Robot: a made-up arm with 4 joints. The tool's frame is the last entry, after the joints. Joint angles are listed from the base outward. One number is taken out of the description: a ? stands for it. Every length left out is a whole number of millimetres.
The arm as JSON. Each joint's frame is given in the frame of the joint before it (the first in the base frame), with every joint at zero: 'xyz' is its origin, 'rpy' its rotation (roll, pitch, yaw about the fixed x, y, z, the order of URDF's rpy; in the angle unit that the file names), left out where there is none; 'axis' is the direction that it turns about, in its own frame. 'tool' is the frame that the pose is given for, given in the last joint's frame.
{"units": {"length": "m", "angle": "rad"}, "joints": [
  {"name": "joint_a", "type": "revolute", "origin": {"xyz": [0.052, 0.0, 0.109], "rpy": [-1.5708, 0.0, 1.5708]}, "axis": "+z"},
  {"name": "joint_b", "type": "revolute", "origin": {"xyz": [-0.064, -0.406, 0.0], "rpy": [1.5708, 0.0, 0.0]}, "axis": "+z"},
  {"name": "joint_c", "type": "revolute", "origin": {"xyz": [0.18, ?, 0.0], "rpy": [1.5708, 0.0, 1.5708]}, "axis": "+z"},
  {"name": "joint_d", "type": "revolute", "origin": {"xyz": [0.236, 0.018, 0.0], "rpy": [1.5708, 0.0, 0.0]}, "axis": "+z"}
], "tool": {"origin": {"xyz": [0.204, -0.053, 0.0], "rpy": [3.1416, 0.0, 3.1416]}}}
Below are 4 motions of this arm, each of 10 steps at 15 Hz.
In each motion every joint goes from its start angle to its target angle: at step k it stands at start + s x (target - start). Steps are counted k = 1, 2, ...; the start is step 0. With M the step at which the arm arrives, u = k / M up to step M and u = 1 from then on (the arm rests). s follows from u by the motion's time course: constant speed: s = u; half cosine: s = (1 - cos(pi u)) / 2; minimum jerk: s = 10 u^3 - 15 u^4 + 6 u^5.
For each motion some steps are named. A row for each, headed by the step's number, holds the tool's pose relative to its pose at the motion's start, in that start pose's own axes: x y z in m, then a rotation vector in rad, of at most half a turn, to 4 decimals.
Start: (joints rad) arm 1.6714 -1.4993 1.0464 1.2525
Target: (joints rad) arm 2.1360 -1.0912 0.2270 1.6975
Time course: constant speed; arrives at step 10
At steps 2, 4, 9, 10:
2: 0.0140 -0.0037 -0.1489 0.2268 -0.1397 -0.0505
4: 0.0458 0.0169 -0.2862 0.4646 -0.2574 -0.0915
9: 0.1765 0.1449 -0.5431 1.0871 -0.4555 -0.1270
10: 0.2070 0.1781 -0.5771 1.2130 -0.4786 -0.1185

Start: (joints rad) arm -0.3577 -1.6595 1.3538 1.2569
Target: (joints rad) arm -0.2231 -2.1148 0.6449 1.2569
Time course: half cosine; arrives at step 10
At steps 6, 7, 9, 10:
6: -0.0578 0.0759 -0.1024 0.6064 0.0983 -0.1119
7: -0.0715 0.1038 -0.1145 0.7318 0.1166 -0.1502
9: -0.0885 0.1446 -0.1232 0.8923 0.1389 -0.2080
10: -0.0906 0.1504 -0.1237 0.9136 0.1417 -0.2164

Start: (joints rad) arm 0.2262 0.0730 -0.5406 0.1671
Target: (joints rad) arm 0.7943 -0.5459 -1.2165 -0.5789
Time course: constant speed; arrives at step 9
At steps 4, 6, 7, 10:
4: 0.0401 0.0751 -0.1773 -0.3714 -0.3147 0.2750
6: 0.0798 0.0787 -0.2536 -0.6039 -0.4460 0.4419
7: 0.1036 0.0750 -0.2847 -0.7312 -0.5030 0.5299
10: 0.1563 0.0628 -0.3299 -1.0072 -0.5972 0.7101

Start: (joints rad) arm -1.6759 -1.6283 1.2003 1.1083
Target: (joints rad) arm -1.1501 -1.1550 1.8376 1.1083
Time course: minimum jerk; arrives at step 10
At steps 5, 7, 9, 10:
5: 0.0386 -0.0399 -0.1607 -0.1523 -0.1841 0.0336
7: 0.0624 -0.0220 -0.2696 -0.2531 -0.3106 -0.0212
9: 0.0731 -0.0020 -0.3187 -0.2961 -0.3639 -0.0668
10: 0.0737 -0.0007 -0.3214 -0.2984 -0.3667 -0.0697

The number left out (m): 0.133
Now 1 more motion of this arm.
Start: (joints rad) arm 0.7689 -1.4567 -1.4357 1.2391
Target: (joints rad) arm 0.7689 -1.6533 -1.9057 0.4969
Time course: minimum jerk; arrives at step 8
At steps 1, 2, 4, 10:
1: 0.0001 -0.0022 -0.0038 0.0061 -0.0055 0.0115
2: 0.0014 -0.0138 -0.0248 0.0380 -0.0365 0.0746
4: 0.0279 -0.0568 -0.1254 0.1563 -0.2029 0.3674
10: 0.1076 -0.0819 -0.2462 0.2354 -0.4644 0.7456

